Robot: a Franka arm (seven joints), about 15 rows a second.
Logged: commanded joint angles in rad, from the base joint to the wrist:
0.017 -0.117 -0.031 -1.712 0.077 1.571 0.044
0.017 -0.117 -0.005 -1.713 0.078 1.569 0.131
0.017 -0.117 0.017 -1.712 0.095 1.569 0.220
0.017 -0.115 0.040 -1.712 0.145 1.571 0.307
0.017 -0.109 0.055 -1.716 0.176 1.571 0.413
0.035 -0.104 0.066 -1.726 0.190 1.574 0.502
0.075 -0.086 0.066 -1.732 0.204 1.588 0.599
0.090 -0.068 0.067 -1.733 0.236 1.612 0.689
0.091 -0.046 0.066 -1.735 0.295 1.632 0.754
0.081 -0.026 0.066 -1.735 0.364 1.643 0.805
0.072 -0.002 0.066 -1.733 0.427 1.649 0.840
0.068 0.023 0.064 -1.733 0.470 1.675 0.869
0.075 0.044 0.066 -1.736 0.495 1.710 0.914
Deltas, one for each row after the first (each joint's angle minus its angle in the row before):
0.000 0.000 0.026 -0.001 0.001 -0.002 0.087
0.000 0.000 0.022 0.001 0.017 0.000 0.089
0.000 0.002 0.023 0.000 0.050 0.002 0.087
0.000 0.006 0.015 -0.004 0.031 0.000 0.106
0.018 0.005 0.011 -0.010 0.014 0.003 0.089
0.040 0.018 0.000 -0.006 0.014 0.014 0.097
0.015 0.018 0.001 -0.001 0.032 0.024 0.090
0.001 0.022 -0.001 -0.002 0.059 0.020 0.065
-0.010 0.020 0.000 0.000 0.069 0.011 0.051
-0.009 0.024 0.000 0.002 0.063 0.006 0.035
-0.004 0.025 -0.002 0.000 0.043 0.026 0.029
0.007 0.021 0.002 -0.003 0.025 0.035 0.045

